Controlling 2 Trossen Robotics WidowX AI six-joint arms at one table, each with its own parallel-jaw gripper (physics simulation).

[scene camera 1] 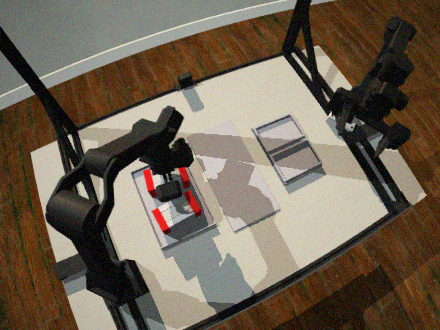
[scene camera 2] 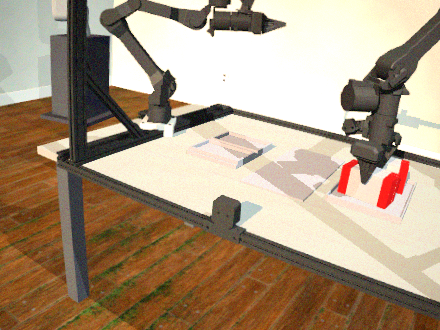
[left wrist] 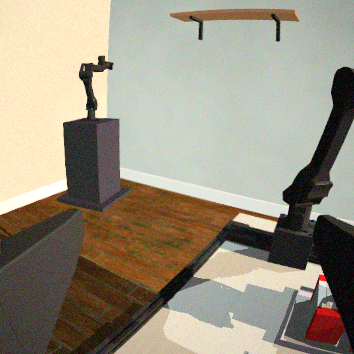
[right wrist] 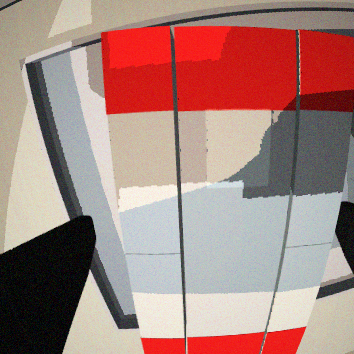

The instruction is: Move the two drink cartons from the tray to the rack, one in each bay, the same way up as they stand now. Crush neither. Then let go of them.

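Frame: origin at the left arm's base, x ahead, y left, z up, level; centimetres.
Seen in the pictures: left gripper, fingertip midpoint: (scene camera 1: 358, 146) (scene camera 2: 284, 23) (left wrist: 203, 225); right gripper, fingertip midpoint: (scene camera 1: 165, 176) (scene camera 2: 370, 178) (right wrist: 218, 222); left arm's base at its link origin: (scene camera 2: 158, 120); right arm's base at its link origin: (scene camera 1: 117, 284) (left wrist: 296, 224).
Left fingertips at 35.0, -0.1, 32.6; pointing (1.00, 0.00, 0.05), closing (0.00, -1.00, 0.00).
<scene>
Offsets run from my left fingertips to a thing's top centre, as dx, dy, dz. "spot": to the spot under its first point. Level surfaces: height alone.
Two white drink cartons with red ends lie in the grey tray {+23.1, -33.7, -34.6} (scene camera 1: 147, 213) (scene camera 2: 349, 203) (right wrist: 63, 140) on the left of the table. The far carton {+19.6, -37.1, -28.8} (scene camera 1: 149, 182) (scene camera 2: 347, 177) (right wrist: 211, 147) lies under my right gripper (scene camera 1: 167, 191) (scene camera 2: 365, 175) (right wrist: 218, 222). That gripper is open, pointed down, with a finger on each side of the carton and not gripping it. The near carton {+26.2, -28.8, -28.8} (scene camera 1: 174, 211) lies beside it. A carton's red end {+20.8, -26.1, -28.9} (left wrist: 324, 324) shows in the left wrist view. My left gripper (scene camera 1: 359, 131) (scene camera 2: 274, 23) (left wrist: 203, 225) is open and empty, high at the table's other end. The two-bay rack {-11.9, -12.3, -34.2} (scene camera 1: 289, 148) (scene camera 2: 225, 158) stands empty.
A flat grey mat {dz -35.8} (scene camera 1: 238, 183) (scene camera 2: 291, 173) lies between the tray and the rack. A small dark block {spot: -12.8, -53.8, -31.3} (scene camera 1: 185, 79) (scene camera 2: 226, 211) sits on the table's edge rail. Black frame posts stand at the table's corners.
</scene>
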